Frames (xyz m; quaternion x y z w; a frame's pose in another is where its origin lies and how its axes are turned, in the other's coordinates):
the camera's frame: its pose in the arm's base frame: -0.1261 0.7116 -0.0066 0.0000 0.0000 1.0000 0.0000
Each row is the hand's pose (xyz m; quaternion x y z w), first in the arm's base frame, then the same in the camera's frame.
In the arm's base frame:
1: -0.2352 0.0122 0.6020 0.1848 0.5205 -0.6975 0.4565
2: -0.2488 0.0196 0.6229 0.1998 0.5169 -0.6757 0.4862
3: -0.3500 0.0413 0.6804 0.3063 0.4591 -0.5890 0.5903
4: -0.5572 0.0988 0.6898 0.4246 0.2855 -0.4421 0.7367
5: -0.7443 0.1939 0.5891 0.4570 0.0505 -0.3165 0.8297
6: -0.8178 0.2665 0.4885 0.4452 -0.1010 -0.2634 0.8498
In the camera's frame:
1: 0.1091 0.6994 0.6086 -0.5205 0.1848 0.4565 0.6975
2: 0.1227 0.6920 0.6295 -0.5169 0.1998 0.4862 0.6757
3: 0.2239 0.6703 0.6870 -0.4591 0.3063 0.5903 0.5890
4: 0.4311 0.6128 0.6964 -0.2855 0.4246 0.7367 0.4421
5: 0.6182 0.5177 0.5957 -0.0505 0.4570 0.8297 0.3165
6: 0.6917 0.4451 0.4951 0.1010 0.4452 0.8498 0.2634

